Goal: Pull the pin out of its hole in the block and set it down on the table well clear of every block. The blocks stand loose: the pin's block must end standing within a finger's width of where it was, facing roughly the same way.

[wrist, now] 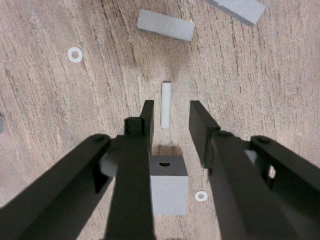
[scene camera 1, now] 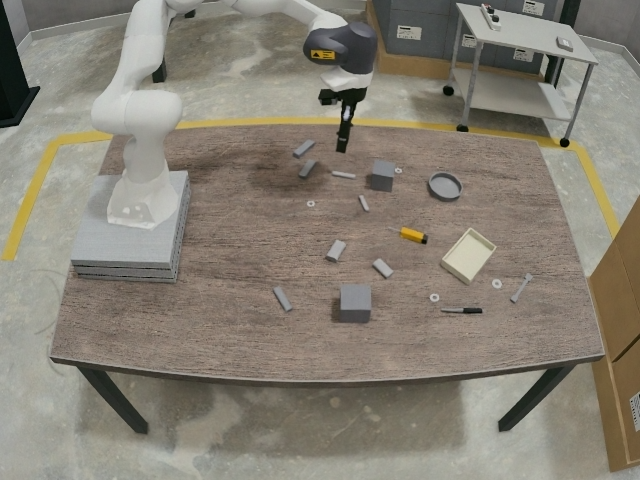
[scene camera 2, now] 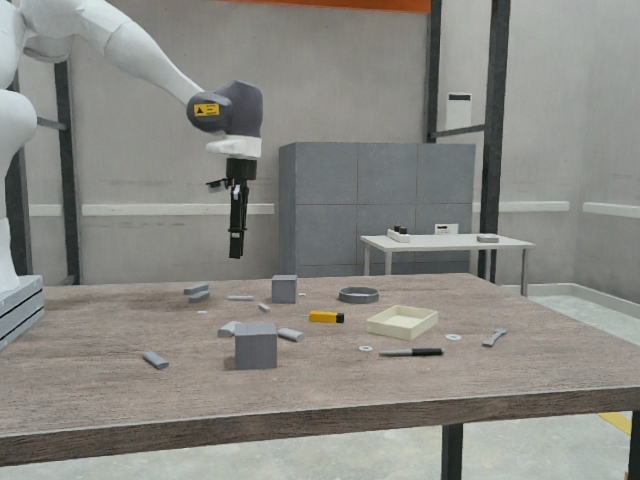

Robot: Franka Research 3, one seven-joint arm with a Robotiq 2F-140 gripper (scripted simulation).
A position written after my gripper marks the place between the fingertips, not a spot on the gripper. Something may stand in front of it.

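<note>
My gripper (scene camera 2: 236, 256) visible. Small grey block (scene camera 2: 284, 287), also in the wrist view (wrist: 169, 179). Larger grey block (scene camera 2: 255, 343), also in scene camera 1 (scene camera 1: 355, 300); out of frame in the wrist view. Cream tray (scene camera 2: 405, 317), also in scene camera 1 (scene camera 1: 471, 252); out of frame in the wrist view.
</note>
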